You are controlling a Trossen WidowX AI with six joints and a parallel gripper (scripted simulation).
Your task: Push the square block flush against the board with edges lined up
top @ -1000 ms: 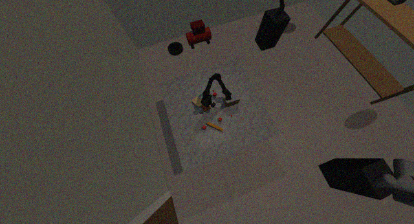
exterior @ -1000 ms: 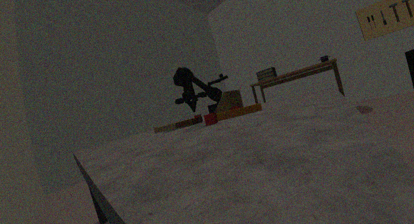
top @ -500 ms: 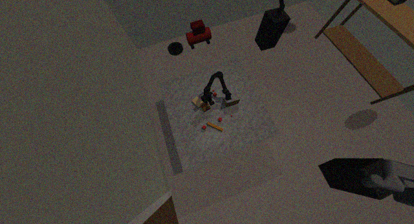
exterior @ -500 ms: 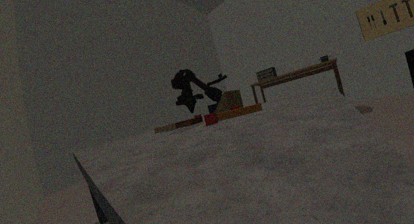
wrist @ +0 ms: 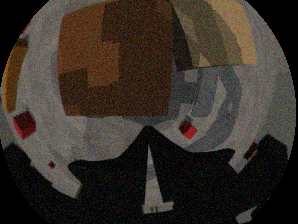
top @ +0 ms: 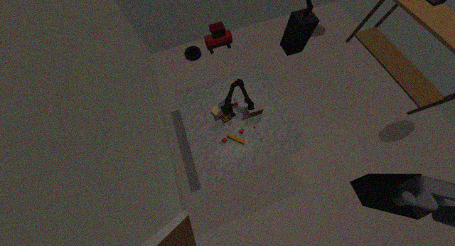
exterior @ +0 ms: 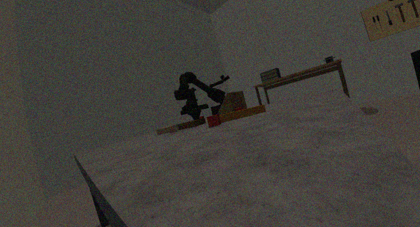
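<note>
Now: gripper tip 7 cm short of the brown square block, 5 cm to the right of it and 1 cm below it. The rest, counted from my gripper tip: tan board (15 cm ahead, 6 cm to the right, 1 cm above); yellow bar (35 cm to the left, 4 cm ahead, 1 cm above).
</note>
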